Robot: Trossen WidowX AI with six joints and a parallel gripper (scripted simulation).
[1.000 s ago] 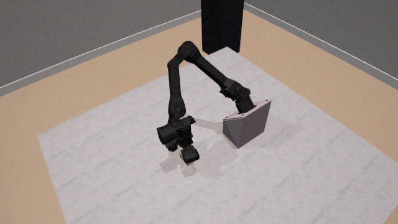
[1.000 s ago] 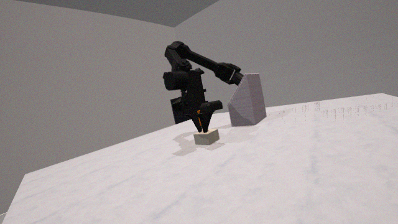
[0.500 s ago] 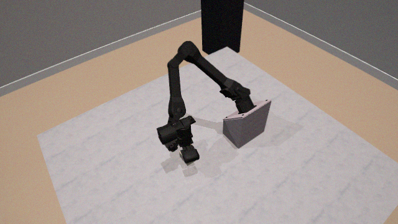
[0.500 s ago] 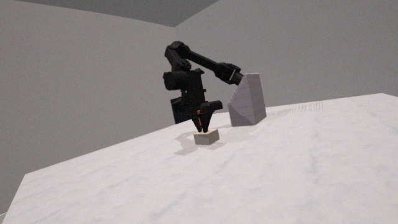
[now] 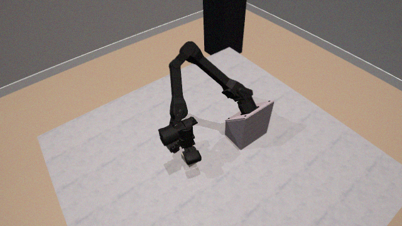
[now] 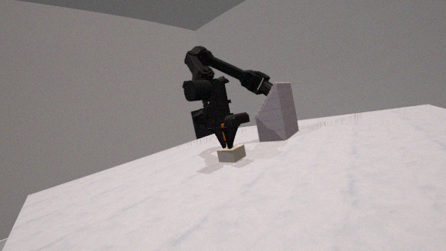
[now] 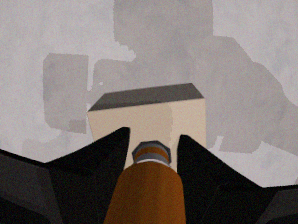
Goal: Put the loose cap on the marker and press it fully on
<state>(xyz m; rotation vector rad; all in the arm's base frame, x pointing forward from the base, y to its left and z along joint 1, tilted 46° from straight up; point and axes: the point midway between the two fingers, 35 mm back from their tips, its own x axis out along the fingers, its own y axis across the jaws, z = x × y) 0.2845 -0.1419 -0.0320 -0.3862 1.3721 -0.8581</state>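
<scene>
Now: gripper tip 5 cm below the orange cap and 1 cm past it. Round my gripper tip: beige holder block 2 cm below, 1 cm behind.
</scene>
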